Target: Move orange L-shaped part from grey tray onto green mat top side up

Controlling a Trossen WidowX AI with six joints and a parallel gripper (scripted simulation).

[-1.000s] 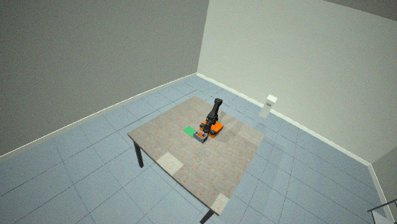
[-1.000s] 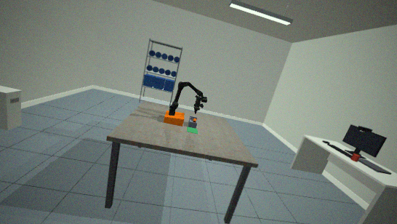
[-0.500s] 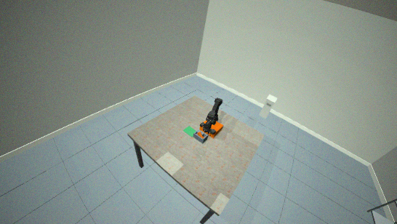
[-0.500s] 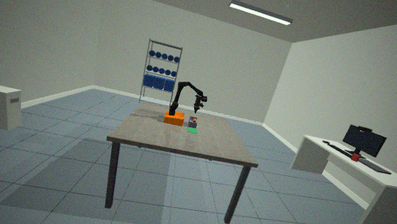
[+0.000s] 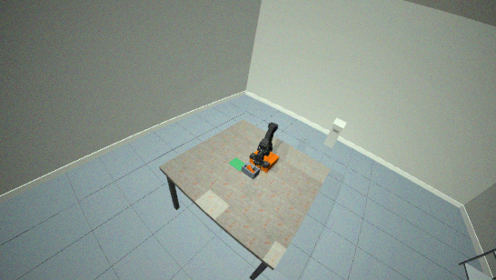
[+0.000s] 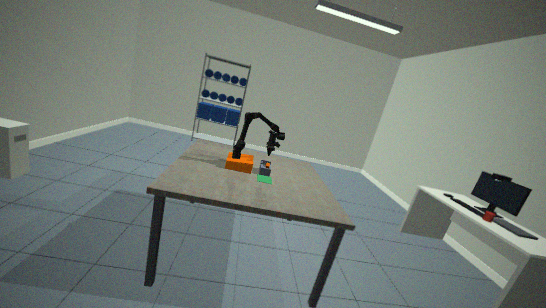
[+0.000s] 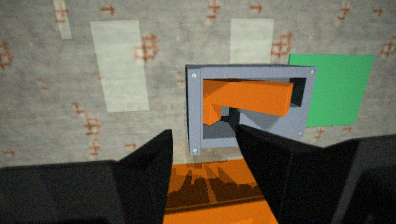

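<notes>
The orange L-shaped part lies 20 mm behind my gripper tip, 40 mm to the right of it and 100 mm below it. From my gripper tip the other things lie so: green mat: 50 mm behind, 220 mm to the right, 160 mm below.
</notes>
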